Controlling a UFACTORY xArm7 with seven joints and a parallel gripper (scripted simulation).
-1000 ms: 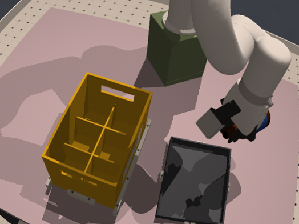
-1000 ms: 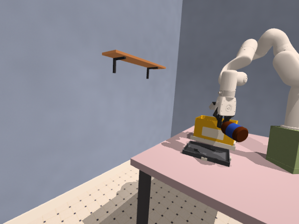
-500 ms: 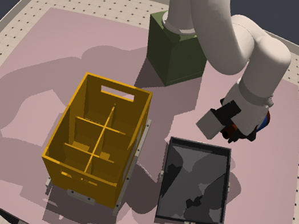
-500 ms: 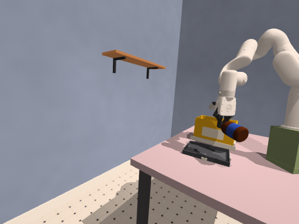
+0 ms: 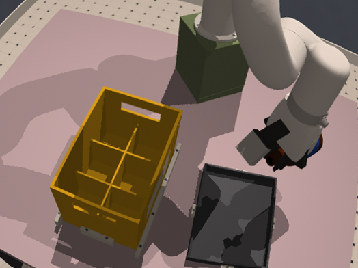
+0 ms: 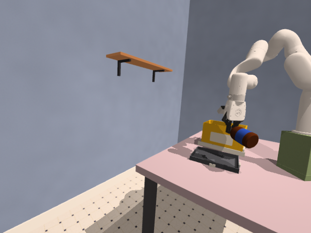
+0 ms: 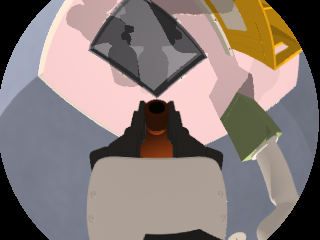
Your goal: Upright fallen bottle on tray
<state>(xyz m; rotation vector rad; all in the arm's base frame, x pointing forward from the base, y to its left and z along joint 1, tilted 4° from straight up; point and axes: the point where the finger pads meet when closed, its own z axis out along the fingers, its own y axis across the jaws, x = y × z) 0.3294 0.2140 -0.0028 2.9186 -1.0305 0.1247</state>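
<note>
Right now the brown bottle is 40 mm to the left of my hand, 40 mm behind it and 10 mm below it. Round my hand: dark tray: 190 mm below, 70 mm ahead, 20 mm to the right; yellow crate: 300 mm to the right, 120 mm below, 90 mm ahead.
</note>
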